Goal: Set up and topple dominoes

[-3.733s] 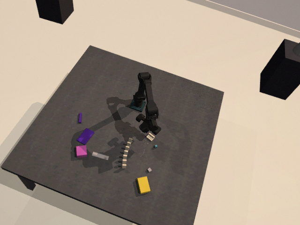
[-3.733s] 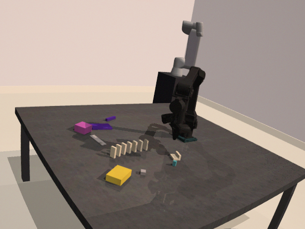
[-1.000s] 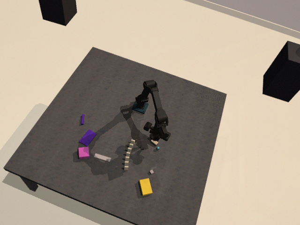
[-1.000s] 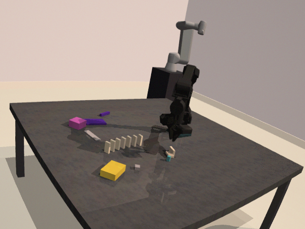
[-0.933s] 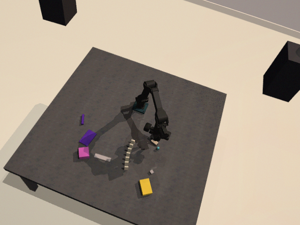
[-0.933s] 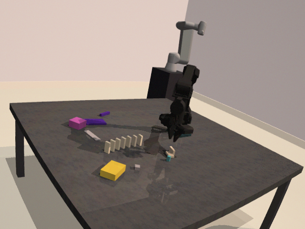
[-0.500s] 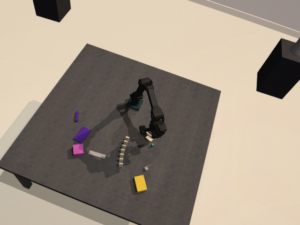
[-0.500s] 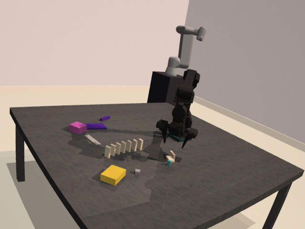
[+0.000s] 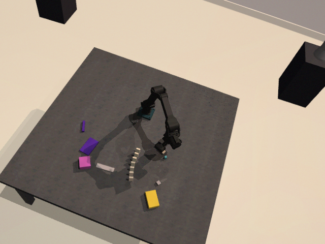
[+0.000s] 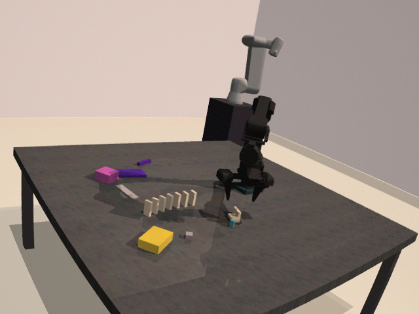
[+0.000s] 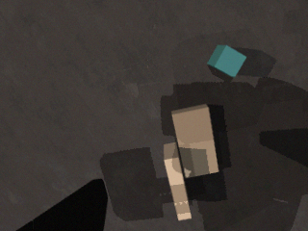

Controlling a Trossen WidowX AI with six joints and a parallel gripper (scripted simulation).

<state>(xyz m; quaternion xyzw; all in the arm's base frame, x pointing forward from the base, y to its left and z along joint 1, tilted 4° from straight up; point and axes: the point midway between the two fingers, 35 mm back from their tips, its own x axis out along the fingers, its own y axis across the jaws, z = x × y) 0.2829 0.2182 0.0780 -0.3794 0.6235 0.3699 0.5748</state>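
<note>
My gripper tip is now 7 cm above the teal cube, 4 cm short of it and 2 cm to the right of it. The rest, counted from my gripper tip: yellow block (35 cm ahead, 6 cm below, 2 cm to the left); then small grey cube (23 cm ahead, 7 cm below, 3 cm to the left); then grey strip (33 cm to the right, 24 cm ahead, 8 cm below).
</note>
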